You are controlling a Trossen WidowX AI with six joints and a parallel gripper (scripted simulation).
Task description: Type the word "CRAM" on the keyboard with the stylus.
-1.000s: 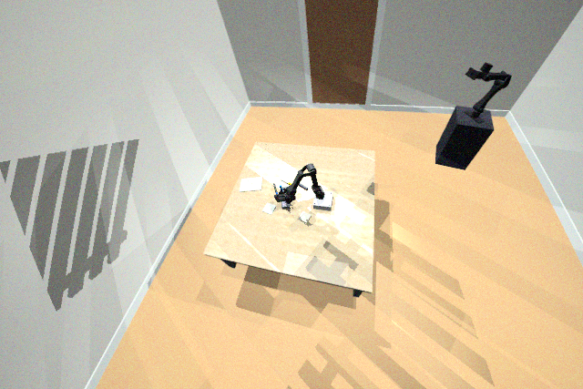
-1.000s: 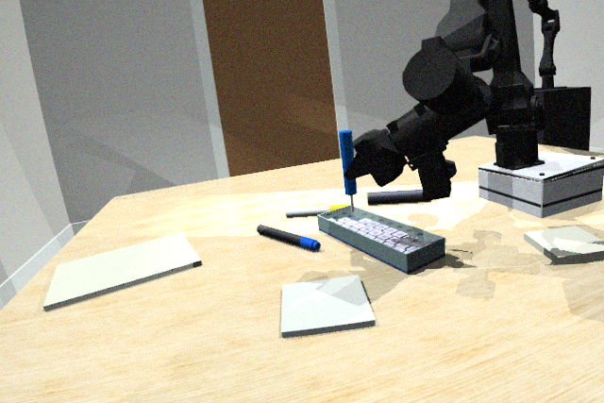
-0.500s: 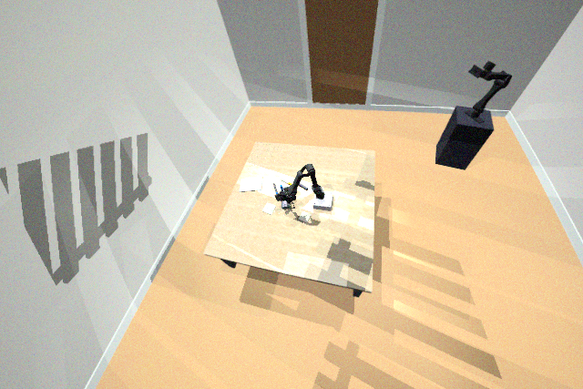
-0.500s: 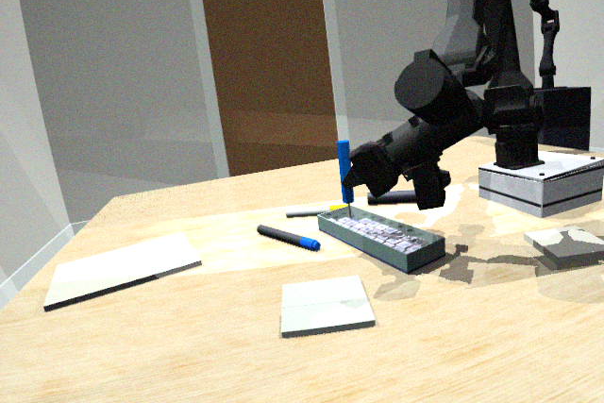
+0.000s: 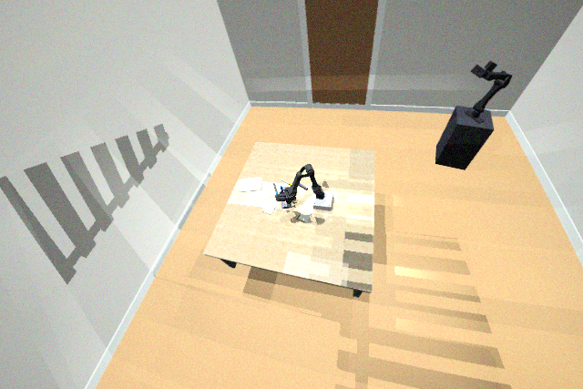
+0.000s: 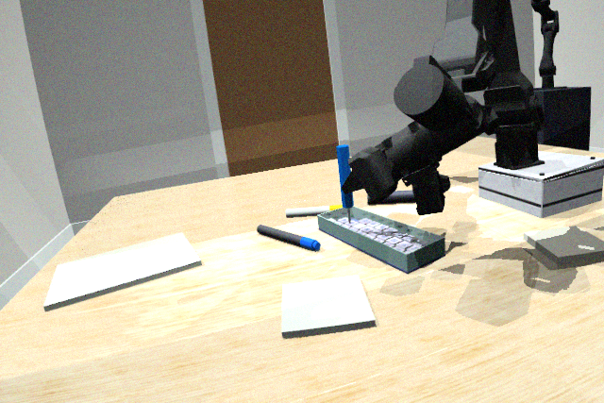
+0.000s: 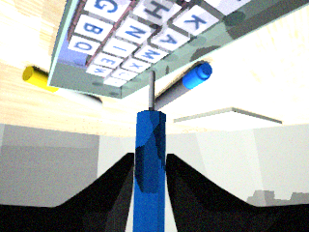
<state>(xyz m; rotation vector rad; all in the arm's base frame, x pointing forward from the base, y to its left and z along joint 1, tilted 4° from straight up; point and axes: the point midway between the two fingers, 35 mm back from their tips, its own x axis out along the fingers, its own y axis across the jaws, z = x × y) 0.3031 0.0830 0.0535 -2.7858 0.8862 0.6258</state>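
Right now my gripper tip is 70 mm above the keyboard, 30 mm past it and 20 mm to the right of it. The rest, counted from my gripper tip: stylus tip (50 mm below); blue stylus (10 mm below).
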